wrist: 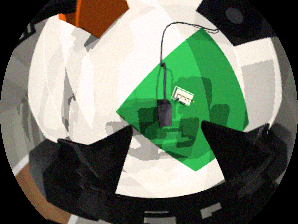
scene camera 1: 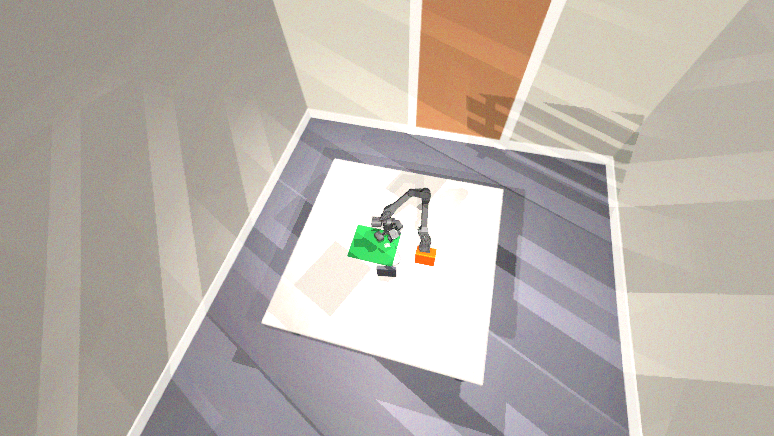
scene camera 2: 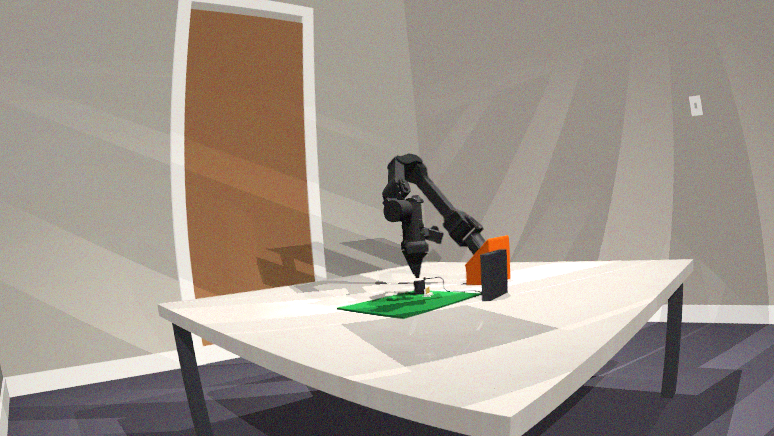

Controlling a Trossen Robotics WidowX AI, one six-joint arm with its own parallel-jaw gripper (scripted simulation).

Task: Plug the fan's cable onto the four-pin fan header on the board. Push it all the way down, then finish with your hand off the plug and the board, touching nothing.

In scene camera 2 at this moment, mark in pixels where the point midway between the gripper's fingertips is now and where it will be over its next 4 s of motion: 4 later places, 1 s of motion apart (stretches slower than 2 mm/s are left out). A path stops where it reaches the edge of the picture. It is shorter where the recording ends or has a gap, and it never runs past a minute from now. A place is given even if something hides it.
My gripper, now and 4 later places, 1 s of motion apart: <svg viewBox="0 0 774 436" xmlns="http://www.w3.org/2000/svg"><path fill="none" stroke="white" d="M416 276L417 288L419 273L424 274L427 273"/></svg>
